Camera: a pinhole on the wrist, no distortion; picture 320 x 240 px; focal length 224.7 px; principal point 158.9 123.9 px. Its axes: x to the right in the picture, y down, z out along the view. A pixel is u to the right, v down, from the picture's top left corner.
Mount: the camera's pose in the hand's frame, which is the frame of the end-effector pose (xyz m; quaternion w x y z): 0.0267 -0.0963 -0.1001 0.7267 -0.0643 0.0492 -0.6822
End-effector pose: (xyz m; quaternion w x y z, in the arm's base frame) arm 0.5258 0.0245 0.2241 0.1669 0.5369 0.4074 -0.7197
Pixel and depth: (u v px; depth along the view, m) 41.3 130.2 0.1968
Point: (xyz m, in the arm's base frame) 0.4547 -0.0417 0.1760
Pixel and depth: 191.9 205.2 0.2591
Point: 0.2936 0.0231 0.1387
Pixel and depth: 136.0 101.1 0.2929
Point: 0.3462 -0.0780 0.2282
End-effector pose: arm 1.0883 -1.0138 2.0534 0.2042 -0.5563 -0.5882 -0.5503
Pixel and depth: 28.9 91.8 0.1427
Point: 1.0870 -0.9636 2.0558
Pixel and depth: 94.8 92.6 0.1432
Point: 1.0499 -0.9519 2.0407
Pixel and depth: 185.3 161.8 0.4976
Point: 1.0519 -0.5695 2.0424
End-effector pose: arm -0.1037 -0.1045 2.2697 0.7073 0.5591 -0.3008 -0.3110
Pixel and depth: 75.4 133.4 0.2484
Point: -0.1689 -0.2445 2.3056
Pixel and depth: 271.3 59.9 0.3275
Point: -0.3180 -0.2945 2.0650
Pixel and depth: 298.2 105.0 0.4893
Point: -0.3965 -0.4780 1.9726
